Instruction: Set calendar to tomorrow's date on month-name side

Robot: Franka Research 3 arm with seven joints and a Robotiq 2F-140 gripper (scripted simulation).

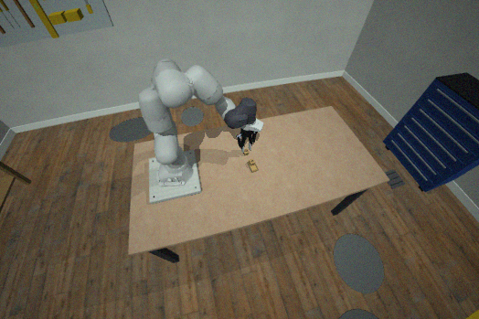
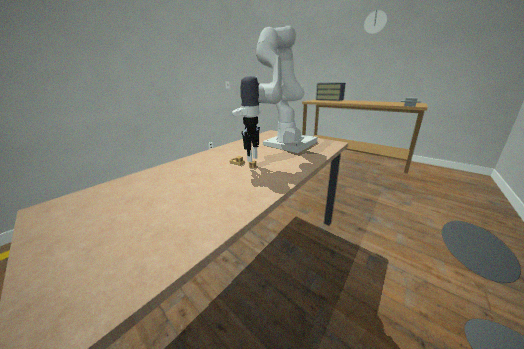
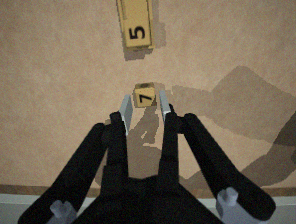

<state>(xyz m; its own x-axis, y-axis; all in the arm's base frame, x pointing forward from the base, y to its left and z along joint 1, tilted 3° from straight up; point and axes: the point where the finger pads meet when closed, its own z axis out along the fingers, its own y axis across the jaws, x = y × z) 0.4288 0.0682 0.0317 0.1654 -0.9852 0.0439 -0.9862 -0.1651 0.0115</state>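
The wooden digit cube is 6 cm below my hand. The rest, counted from my hand: wooden tray 11 cm to the right, 6 cm below, 2 cm ahead.
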